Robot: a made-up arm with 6 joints.
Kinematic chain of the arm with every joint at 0, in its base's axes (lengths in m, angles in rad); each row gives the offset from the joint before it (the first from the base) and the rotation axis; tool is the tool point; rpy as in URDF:
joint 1: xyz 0 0 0.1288 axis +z
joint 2: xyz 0 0 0 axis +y
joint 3: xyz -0.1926 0 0.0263 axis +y
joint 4: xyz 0.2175 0 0.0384 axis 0.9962 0 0.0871
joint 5: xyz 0 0 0 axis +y
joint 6: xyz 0.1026 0 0.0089 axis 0.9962 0 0.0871
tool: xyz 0 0 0 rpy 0 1.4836 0
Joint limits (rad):
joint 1: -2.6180..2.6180
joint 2: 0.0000..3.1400
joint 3: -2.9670..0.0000
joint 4: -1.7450..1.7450
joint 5: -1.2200..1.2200
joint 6: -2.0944..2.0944
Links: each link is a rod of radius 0.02 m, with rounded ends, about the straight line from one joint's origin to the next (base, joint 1, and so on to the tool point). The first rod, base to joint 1, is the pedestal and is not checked.
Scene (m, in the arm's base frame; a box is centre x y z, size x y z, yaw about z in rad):
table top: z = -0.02
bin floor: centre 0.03 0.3 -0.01 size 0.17 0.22 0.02 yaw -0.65
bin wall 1: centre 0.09 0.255 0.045 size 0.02 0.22 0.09 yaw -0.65
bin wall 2: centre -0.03 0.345 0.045 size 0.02 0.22 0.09 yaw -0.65
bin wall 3: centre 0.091 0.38 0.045 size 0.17 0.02 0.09 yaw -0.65
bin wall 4: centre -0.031 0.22 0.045 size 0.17 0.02 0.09 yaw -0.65
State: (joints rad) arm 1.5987 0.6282 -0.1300 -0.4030 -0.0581 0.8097
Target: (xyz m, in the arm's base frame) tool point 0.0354 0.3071 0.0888
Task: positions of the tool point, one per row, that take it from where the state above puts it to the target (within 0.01 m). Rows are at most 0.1 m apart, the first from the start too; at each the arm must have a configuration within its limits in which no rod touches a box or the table.
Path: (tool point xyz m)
1: -0.0009 0.1984 0.1610
2: 0.0082 0.2362 0.1518
3: 0.0205 0.2741 0.1277
4: 0.0354 0.3071 0.0888

